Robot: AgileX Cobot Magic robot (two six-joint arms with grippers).
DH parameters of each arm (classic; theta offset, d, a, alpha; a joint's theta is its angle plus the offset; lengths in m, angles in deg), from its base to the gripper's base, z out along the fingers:
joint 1: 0 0.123 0 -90
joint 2: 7.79 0 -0.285 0
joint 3: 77.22 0 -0.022 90
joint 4: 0 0.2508 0 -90
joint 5: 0 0 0.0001 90
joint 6: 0 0.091 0 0
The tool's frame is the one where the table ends.
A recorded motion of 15 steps. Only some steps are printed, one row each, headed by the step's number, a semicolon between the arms.
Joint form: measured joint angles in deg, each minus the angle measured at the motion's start. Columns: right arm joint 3, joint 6, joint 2, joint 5, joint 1, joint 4; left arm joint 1, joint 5, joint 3, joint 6, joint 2, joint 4.
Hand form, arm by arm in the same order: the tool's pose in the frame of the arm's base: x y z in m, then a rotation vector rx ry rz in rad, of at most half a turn. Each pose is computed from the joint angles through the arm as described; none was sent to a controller.
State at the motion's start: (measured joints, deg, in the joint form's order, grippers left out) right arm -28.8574 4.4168 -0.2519 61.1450 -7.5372 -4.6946; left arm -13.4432 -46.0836 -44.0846 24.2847 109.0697 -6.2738
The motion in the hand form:
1: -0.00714 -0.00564 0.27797 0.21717 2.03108 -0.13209; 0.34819 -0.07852 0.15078 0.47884 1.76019 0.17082
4: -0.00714 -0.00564 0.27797 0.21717 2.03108 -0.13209; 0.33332 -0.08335 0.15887 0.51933 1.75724 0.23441
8: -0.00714 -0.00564 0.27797 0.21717 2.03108 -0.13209; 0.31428 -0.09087 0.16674 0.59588 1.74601 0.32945
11: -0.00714 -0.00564 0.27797 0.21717 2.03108 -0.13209; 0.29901 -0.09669 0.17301 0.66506 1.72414 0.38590
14: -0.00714 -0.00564 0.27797 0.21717 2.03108 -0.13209; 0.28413 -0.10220 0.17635 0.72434 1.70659 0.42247
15: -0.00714 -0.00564 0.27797 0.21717 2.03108 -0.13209; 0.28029 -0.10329 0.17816 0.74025 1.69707 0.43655
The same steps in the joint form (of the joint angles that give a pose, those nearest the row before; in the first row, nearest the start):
1: 0.00 0.00 0.00 0.00 0.00 0.00; -0.71 0.28 0.91 1.95 -0.98 -1.65
4: 0.00 0.00 0.00 0.00 0.00 0.00; -3.03 0.91 3.56 8.57 -4.31 -6.79
8: 0.00 0.00 0.00 0.00 0.00 0.00; -6.57 1.18 6.64 18.76 -8.08 -13.93
11: 0.00 0.00 0.00 0.00 0.00 0.00; -9.26 1.12 9.02 25.54 -11.10 -17.83
14: 0.00 0.00 0.00 0.00 0.00 0.00; -11.96 0.87 11.36 30.67 -13.61 -21.02
15: 0.00 0.00 0.00 0.00 0.00 0.00; -12.66 0.69 11.94 32.33 -14.40 -21.94

